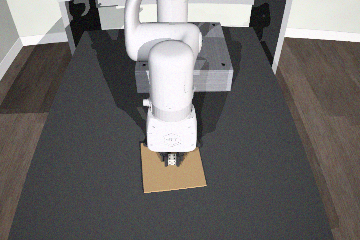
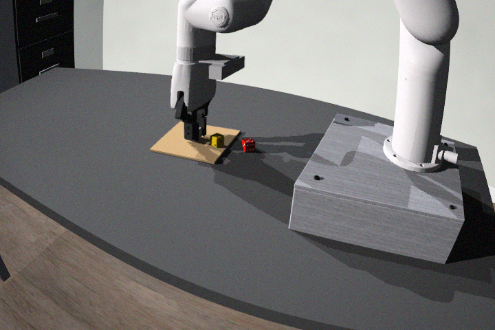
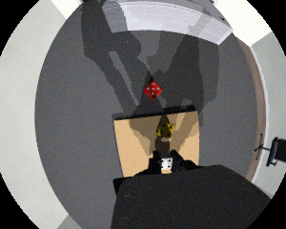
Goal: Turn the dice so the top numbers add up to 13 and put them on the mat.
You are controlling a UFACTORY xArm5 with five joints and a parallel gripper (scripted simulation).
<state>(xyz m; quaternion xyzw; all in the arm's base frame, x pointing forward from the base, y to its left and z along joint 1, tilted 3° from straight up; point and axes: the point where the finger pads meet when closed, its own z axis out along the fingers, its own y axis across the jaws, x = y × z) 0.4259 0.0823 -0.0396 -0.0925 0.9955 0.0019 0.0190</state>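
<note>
My hand is 1 cm above the white die. The rest, counted from my hand: yellow die: 5 cm behind, 2 cm below, 1 cm to the right; red die: 10 cm behind, 4 cm to the right, 2 cm below; tan mat: 3 cm below.
</note>
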